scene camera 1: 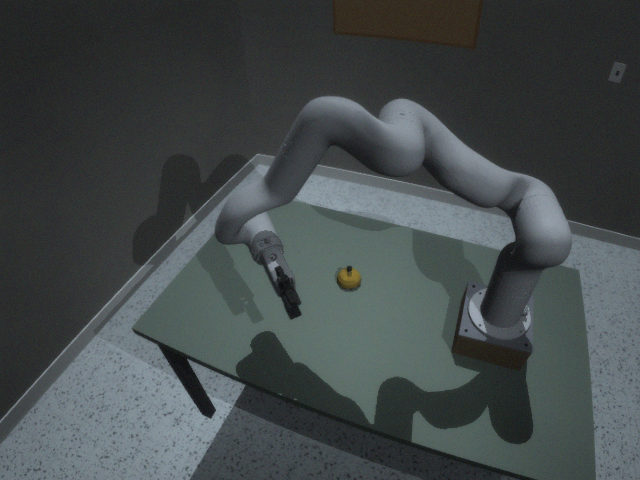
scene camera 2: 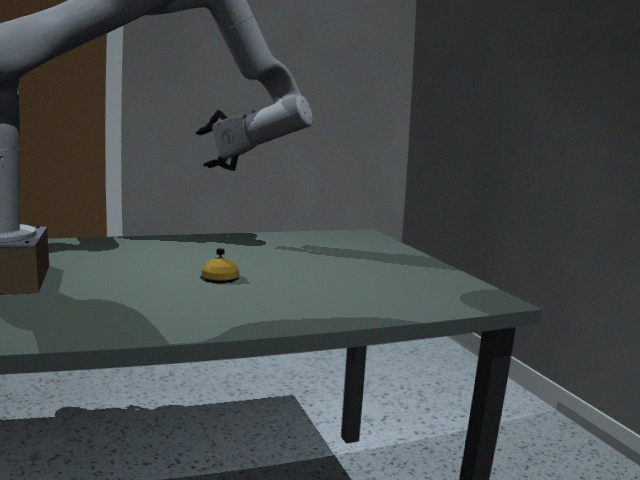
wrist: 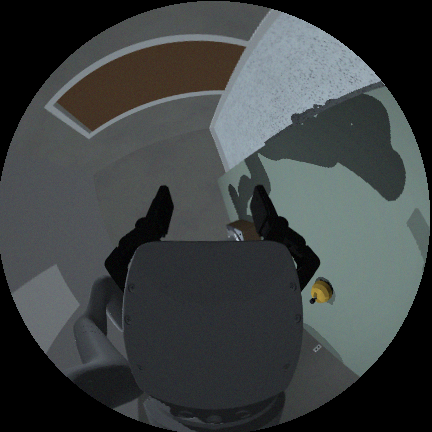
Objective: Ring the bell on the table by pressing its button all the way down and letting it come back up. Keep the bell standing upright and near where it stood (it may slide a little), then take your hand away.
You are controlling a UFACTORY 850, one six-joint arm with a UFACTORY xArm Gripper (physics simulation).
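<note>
The yellow dome bell stands upright on the green table. Its small black button sticks up from the top. My gripper is open, with its two black fingers wide apart and no object between them. It is held well above the table, tilted almost sideways, and does not touch the bell. In the first scene view the gripper's fingers appear to the left of the bell and one largely overlaps the other.
The arm's base stands on a brown block on the table, on the other side of the bell from my gripper in the first scene view. The arm arches high over the table. Walls stand beyond the table.
</note>
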